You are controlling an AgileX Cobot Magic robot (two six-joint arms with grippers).
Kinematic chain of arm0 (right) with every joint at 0, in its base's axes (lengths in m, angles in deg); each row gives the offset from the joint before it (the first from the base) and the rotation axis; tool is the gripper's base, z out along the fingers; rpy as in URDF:
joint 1: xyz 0 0 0.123 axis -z
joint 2: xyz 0 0 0 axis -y
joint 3: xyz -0.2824 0 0.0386 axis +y
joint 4: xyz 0.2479 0 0.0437 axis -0.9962 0 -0.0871
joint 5: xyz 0 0 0 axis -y
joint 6: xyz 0.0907 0 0.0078 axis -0.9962 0 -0.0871
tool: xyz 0 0 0 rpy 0 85 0
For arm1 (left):
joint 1: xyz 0 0 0.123 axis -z
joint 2: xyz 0 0 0 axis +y
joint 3: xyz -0.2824 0 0.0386 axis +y
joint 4: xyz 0.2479 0 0.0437 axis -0.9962 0 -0.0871
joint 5: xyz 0 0 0 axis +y
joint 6: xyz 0.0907 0 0.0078 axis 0.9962 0 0.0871
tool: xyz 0 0 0 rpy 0 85 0
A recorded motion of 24 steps. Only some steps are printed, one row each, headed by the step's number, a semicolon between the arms.
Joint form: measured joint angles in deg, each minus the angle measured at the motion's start. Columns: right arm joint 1, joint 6, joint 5, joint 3, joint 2, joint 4; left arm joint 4, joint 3, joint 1, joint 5, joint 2, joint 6.
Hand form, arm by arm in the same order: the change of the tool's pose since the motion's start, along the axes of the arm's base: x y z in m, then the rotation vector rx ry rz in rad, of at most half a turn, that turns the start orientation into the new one. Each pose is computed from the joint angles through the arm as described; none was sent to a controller.
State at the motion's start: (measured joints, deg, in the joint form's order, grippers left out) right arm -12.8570 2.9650 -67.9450 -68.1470 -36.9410 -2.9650; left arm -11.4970 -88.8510 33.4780 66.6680 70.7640 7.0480
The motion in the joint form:
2: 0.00 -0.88 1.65 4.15 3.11 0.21; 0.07 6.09 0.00 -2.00 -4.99 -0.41
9: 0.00 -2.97 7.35 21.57 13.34 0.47; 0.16 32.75 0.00 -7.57 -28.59 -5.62
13: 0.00 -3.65 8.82 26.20 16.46 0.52; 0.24 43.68 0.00 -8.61 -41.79 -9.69
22: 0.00 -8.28 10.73 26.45 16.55 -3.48; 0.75 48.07 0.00 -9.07 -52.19 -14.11
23: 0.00 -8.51 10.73 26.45 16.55 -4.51; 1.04 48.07 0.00 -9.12 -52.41 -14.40
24: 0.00 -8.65 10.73 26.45 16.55 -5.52; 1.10 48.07 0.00 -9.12 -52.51 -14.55
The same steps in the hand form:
2: -0.0068 -0.0019 -0.0139 0.0129 -0.0072 -0.0113; -0.0176 0.0112 -0.0093 -0.0120 -0.0116 -0.0021
9: -0.0190 -0.0053 -0.0822 0.0352 0.0262 -0.0371; -0.0966 0.0623 -0.0736 -0.0957 -0.0256 0.0385
13: -0.0231 -0.0063 -0.1013 0.0445 0.0295 -0.0448; -0.1351 0.0875 -0.1082 -0.1800 -0.0532 0.0776
22: -0.0229 -0.0009 -0.0996 0.1791 0.0372 -0.0566; -0.1641 0.1058 -0.1208 -0.3100 -0.1165 0.1118
23: -0.0233 0.0004 -0.0994 0.1978 0.0430 -0.0508; -0.1650 0.1059 -0.1207 -0.3203 -0.1157 0.1125
24: -0.0236 0.0017 -0.0992 0.2149 0.0483 -0.0443; -0.1653 0.1060 -0.1206 -0.3241 -0.1157 0.1135

